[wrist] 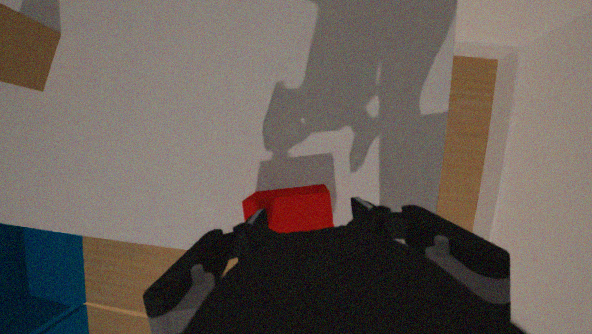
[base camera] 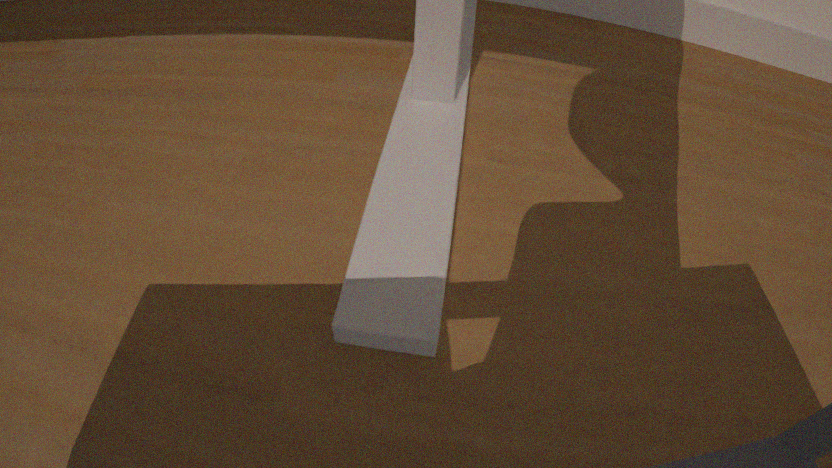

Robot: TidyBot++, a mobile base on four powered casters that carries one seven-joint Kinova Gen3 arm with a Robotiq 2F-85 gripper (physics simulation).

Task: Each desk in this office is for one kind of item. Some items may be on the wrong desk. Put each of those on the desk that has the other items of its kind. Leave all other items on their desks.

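Frame: origin at the arm's base, x ahead, y left, z up, level; centimetres.
Where they show: gripper, fingertip midpoint: point(wrist: 308, 212).
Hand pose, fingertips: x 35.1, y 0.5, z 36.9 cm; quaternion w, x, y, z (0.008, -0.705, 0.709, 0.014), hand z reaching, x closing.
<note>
After its pixels a point has its place.
A red box-shaped item point(wrist: 300, 212) @(y 1.3, x 35.2, z 36.8 cm) stands on the white desk top point(wrist: 150, 125) @(y 20.4, x 48.0, z 32.3 cm) in the wrist view, near the desk's lower edge. My gripper point(wrist: 308, 212) @(y 0.5, x 35.1, z 36.9 cm) is open with nothing between its fingers. It is above the desk, and the left fingertip overlaps the red item in the view; the gripper body hides the item's lower part. A brown box point(wrist: 27, 50) @(y 34.7, x 60.2, z 34.6 cm) stands on the same desk at the upper left, cut off by the frame. The gripper does not show in the base camera view.
A blue object point(wrist: 55, 265) @(y 180.1, x -8.2, z -32.1 cm) with flat walls is beside the desk at the lower left. A white wall point(wrist: 550, 175) @(y -102.0, x 18.4, z -14.5 cm) is on the right. In the base camera view a white desk leg point(base camera: 407, 186) @(y -3.4, x 44.8, z -37.2 cm) stands on the wooden floor point(base camera: 203, 162) @(y 19.3, x 52.7, z -39.7 cm) close ahead.
</note>
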